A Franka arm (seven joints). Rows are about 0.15 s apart.
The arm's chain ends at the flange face. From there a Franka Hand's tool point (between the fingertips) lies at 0.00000 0.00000 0.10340 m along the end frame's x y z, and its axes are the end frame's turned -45 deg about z.
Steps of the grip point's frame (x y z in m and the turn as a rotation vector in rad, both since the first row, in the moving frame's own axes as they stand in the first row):
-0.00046 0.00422 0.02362 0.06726 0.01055 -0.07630
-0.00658 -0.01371 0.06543 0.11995 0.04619 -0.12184
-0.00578 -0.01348 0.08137 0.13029 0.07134 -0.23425
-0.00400 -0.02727 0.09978 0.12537 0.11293 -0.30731
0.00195 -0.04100 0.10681 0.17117 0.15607 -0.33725
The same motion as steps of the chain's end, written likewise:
0.00701 0.00883 0.02386 0.05502 -0.04010 -0.07630
-0.00824 0.00671 0.06628 0.11748 -0.05216 -0.12184
-0.00765 0.00861 0.08250 0.14257 -0.04168 -0.23425
-0.01857 0.00048 0.10124 0.16850 -0.00880 -0.30731
-0.02256 -0.00729 0.10955 0.23139 -0.01068 -0.33725

